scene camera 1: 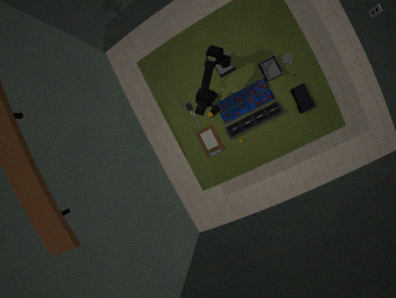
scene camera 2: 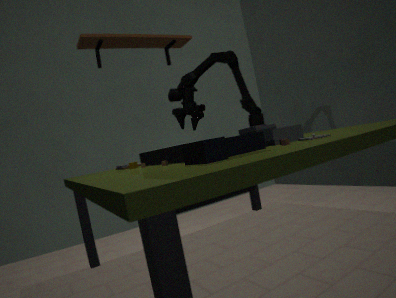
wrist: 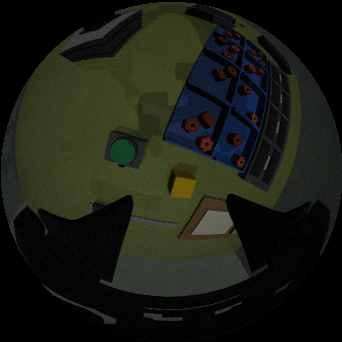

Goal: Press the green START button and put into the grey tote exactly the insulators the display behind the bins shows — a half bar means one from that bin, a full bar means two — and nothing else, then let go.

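Places are measured from the arm's base along level axes (x ahead, y left, z up), in metres.
Pixels of known places: gripper, fingertip midpoint: (scene camera 1: 210, 106) (scene camera 2: 188, 129) (wrist: 181, 200); arm's base, origin of the base link: (scene camera 1: 224, 62) (scene camera 2: 257, 126).
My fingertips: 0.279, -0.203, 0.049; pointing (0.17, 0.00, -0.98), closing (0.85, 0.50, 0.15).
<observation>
Ahead of a thing's pixels: the offset from my fingertips to its top centre, as dx, dy, dz. "*": to the spot under its first point.
The green START button {-0.069, -0.015, -0.092} (wrist: 123, 151) sits on a dark square base in the wrist view. My gripper (scene camera 2: 188, 128) (wrist: 181, 200) is open and empty, above the table near the button end of the bins. The blue bins {* -0.011, +0.178, -0.127} (wrist: 206, 79) (scene camera 1: 239, 115) form two rows of four and hold orange-red insulators, some upright, some on their sides. The dark display strip (wrist: 277, 117) (scene camera 1: 255, 120) runs behind the bins; its panels look dark with short pale lines, and I can make out no lit bars. The grey tote {-0.141, +0.523, -0.079} (scene camera 1: 271, 68) stands beyond the far end of the bins; no insulator is visible in it.
A yellow cube {+0.048, -0.025, -0.094} (wrist: 183, 184) (scene camera 1: 210, 114) lies between the button and a brown-framed white board {+0.257, -0.098, -0.115} (scene camera 1: 210, 140) (wrist: 194, 221). A thin metal tool {* +0.060, -0.152, -0.129} (wrist: 155, 221) lies nearby. A grey box (wrist: 105, 37) is at the arm's base. A black box {+0.144, +0.688, -0.077} (scene camera 1: 302, 97) stands beyond the display. A shelf (scene camera 2: 135, 41) hangs on the wall.
</observation>
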